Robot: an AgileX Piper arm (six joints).
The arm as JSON. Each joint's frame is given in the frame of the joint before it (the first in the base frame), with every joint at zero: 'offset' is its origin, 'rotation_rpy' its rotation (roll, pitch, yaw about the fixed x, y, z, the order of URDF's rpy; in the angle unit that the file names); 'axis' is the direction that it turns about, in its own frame. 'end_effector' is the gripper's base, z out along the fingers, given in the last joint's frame.
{
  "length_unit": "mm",
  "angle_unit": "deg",
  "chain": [
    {
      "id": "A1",
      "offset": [
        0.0,
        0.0,
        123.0
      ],
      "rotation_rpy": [
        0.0,
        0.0,
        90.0
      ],
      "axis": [
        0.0,
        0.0,
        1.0
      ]
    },
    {
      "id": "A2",
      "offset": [
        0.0,
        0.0,
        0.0
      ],
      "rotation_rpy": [
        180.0,
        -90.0,
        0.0
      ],
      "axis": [
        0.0,
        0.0,
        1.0
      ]
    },
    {
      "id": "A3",
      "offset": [
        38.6,
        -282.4,
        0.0
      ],
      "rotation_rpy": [
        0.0,
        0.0,
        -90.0
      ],
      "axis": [
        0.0,
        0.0,
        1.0
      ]
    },
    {
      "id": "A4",
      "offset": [
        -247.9,
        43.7,
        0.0
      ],
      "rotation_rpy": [
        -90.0,
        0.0,
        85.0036
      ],
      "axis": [
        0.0,
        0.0,
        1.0
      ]
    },
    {
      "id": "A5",
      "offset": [
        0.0,
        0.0,
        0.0
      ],
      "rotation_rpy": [
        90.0,
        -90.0,
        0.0
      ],
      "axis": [
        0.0,
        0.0,
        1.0
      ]
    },
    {
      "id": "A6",
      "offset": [
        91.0,
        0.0,
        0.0
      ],
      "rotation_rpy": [
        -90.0,
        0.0,
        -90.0
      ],
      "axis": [
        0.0,
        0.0,
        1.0
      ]
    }
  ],
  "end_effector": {
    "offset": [
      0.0,
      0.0,
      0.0
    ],
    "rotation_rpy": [
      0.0,
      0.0,
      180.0
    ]
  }
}
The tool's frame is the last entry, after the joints.
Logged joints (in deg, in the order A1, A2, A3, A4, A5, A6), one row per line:
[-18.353, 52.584, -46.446, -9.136, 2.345, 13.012]
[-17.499, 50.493, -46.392, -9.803, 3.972, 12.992]
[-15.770, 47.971, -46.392, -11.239, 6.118, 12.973]
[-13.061, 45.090, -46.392, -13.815, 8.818, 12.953]
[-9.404, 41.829, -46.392, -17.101, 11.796, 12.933]
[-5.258, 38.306, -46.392, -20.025, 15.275, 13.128]
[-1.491, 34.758, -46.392, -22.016, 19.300, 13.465]
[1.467, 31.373, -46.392, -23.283, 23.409, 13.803]
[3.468, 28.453, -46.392, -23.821, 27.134, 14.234]
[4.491, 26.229, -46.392, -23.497, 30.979, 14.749]
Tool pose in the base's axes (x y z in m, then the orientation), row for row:
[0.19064, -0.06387, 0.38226, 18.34, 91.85, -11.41]
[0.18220, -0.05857, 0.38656, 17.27, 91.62, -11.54]
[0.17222, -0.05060, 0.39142, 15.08, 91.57, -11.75]
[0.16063, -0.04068, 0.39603, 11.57, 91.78, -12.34]
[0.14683, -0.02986, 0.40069, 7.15, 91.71, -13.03]
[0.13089, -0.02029, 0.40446, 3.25, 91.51, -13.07]
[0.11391, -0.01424, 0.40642, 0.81, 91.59, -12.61]
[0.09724, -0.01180, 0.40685, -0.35, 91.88, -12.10]
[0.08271, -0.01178, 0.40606, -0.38, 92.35, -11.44]
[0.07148, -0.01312, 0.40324, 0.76, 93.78, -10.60]
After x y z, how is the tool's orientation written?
As a rotation vector, in degrees.
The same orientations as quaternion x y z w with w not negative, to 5 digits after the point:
[0.14256, 0.71399, -0.08869, 0.67973]
[0.13439, 0.71293, -0.08980, 0.68235]
[0.11746, 0.71326, -0.09152, 0.68490]
[0.09017, 0.71528, -0.09617, 0.68629]
[0.05578, 0.71548, -0.10165, 0.68895]
[0.02538, 0.71464, -0.10207, 0.69154]
[0.00633, 0.71533, -0.09849, 0.69178]
[-0.00273, 0.71722, -0.09445, 0.69042]
[-0.00296, 0.72020, -0.08922, 0.68800]
[0.00591, 0.72895, -0.08239, 0.67957]

